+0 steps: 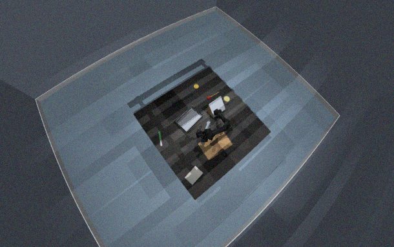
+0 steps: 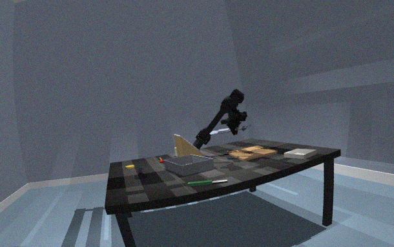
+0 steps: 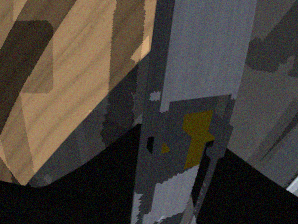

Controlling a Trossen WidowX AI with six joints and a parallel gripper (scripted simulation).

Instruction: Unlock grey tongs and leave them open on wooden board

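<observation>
Right now the yellow lock piece is 2 cm ahead of my gripper tip, 1 cm to the left of it and 4 cm above it. Also, from my gripper tip: white block 33 cm ahead, 27 cm to the left, 14 cm below; grey roasting tin 3 cm behind, 31 cm to the right, 13 cm below; wooden board 10 cm behind, 14 cm to the left, 15 cm below.
</observation>
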